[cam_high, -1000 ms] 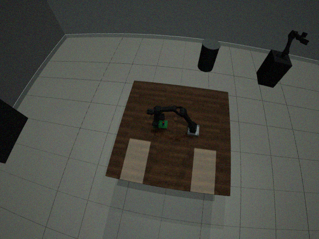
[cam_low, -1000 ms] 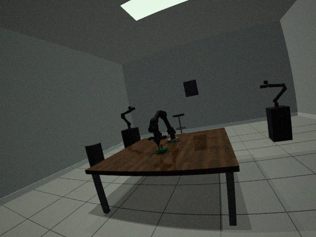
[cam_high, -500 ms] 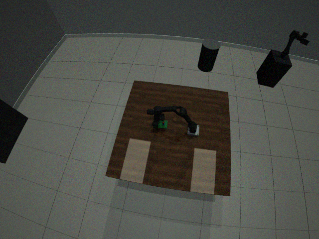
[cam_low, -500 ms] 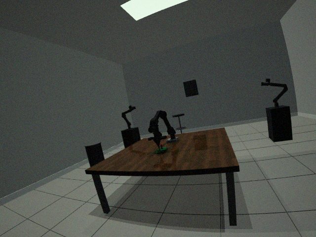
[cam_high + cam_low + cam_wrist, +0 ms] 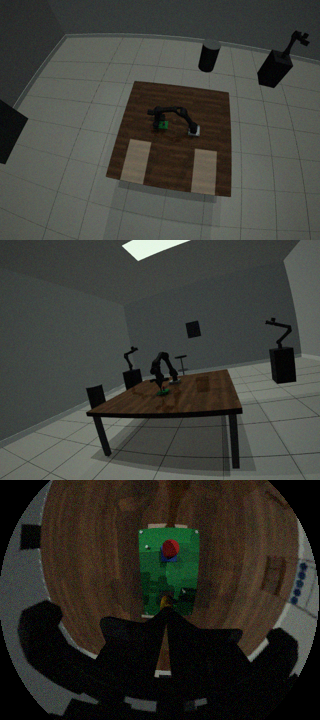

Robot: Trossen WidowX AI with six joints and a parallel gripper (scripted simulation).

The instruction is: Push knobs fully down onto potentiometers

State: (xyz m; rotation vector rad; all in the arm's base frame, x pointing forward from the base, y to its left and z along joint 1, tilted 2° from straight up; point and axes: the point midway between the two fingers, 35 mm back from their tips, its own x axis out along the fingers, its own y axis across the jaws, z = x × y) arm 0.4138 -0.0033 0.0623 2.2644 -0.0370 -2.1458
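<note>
Right now the yellow knob is 1 cm below my gripper tip. The rest, counted from my gripper tip: red knob (7 cm behind, 2 cm below, 1 cm to the right).
</note>
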